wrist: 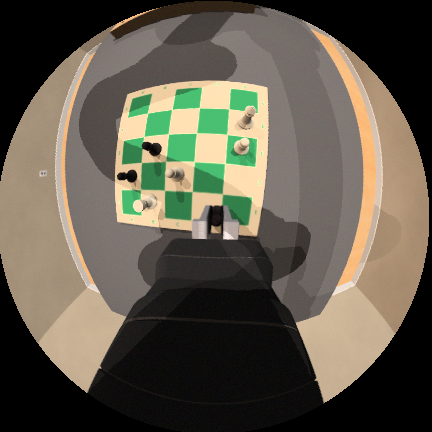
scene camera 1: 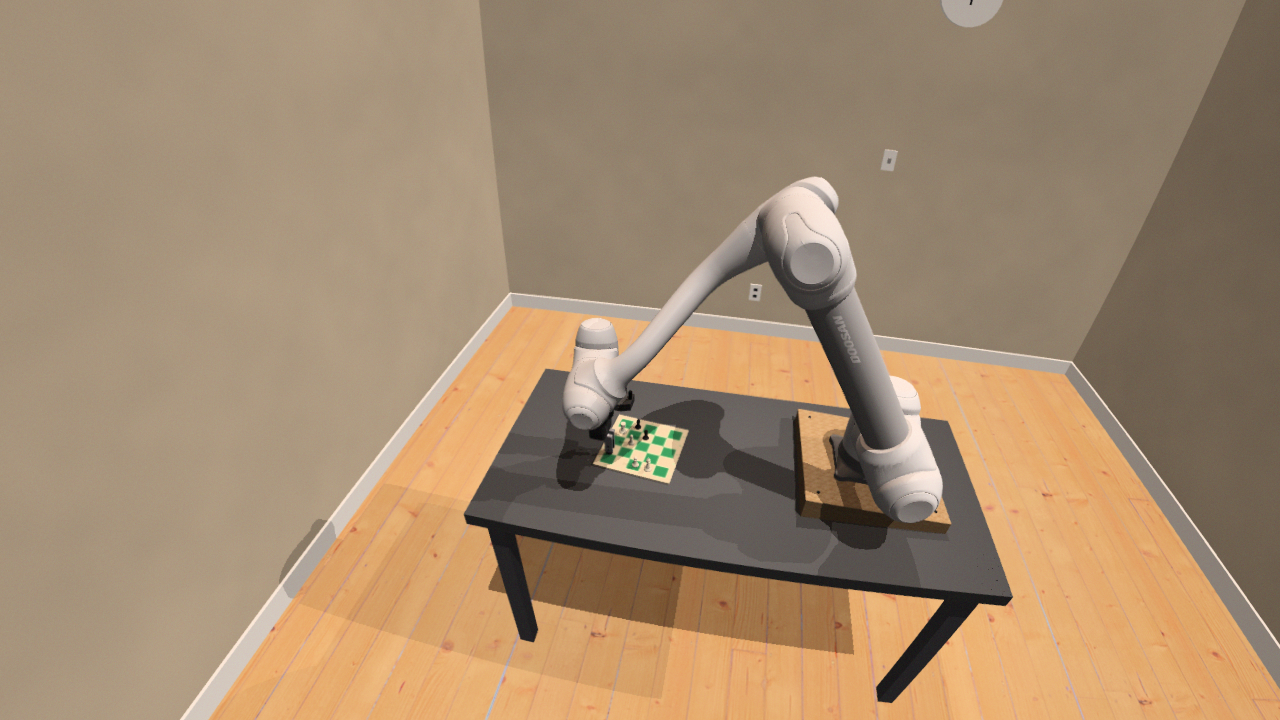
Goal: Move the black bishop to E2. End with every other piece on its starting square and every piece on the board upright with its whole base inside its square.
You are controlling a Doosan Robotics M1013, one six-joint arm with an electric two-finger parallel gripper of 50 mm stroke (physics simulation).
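Places are measured from the arm's base along level axes (x left, y ahead, z down), in metres.
Pixels of known places: gripper, fingertip midpoint: [wrist: 216, 213] [scene camera 1: 609, 449].
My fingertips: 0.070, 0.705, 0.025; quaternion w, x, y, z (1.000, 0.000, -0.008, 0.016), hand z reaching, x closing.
For each thing: its top centre in the pictures, then the offset to it from my fingertips, as dx, dy, dz. "pt": a spot on its surface instead. Level surfaces: height alone.
- black bishop at its top centre: [wrist: 215, 223] +0.000, +0.002, -0.031
- chessboard at its top centre: [wrist: 180, 146] [scene camera 1: 642, 446] -0.043, -0.085, +0.012
- Square E2 at a spot on its surface: [wrist: 241, 179] pt +0.032, -0.040, +0.013
- A2 at its top centre: [wrist: 117, 176] -0.120, -0.055, -0.019
- B3 at its top centre: [wrist: 143, 144] -0.079, -0.087, -0.019
- B1 at its top centre: [wrist: 137, 205] -0.091, -0.016, -0.021
- C2 at its top centre: [wrist: 167, 172] -0.049, -0.050, -0.019
- E3 at its top centre: [wrist: 245, 140] +0.032, -0.081, -0.019
- E4 at its top centre: [wrist: 252, 105] +0.040, -0.117, -0.031
- dark table at its surface level: dz +0.018
My gripper [scene camera 1: 609, 445] [wrist: 216, 213] is shut on the black bishop [wrist: 216, 216], whose dark head shows between the fingertips over square D1 in the wrist view. The fingers hide its base, and I cannot tell whether it touches the board. The chessboard [scene camera 1: 617, 469] [wrist: 264, 170] is green and cream. Square E2 [wrist: 241, 179], cream and bare, lies up and right of the fingertips in the wrist view. Black pieces stand on A2 [wrist: 129, 176] and B3 [wrist: 154, 149]. White pieces stand on B1 [wrist: 149, 202], C2 [wrist: 176, 174], E3 [wrist: 242, 146] and E4 [wrist: 246, 118].
The board lies on a dark table [scene camera 1: 716, 537], near its left end in the scene view. The arm's base stands on a wooden block [scene camera 1: 810, 474] at the right. The white piece on C2 is the nearest one left of the fingers in the wrist view.
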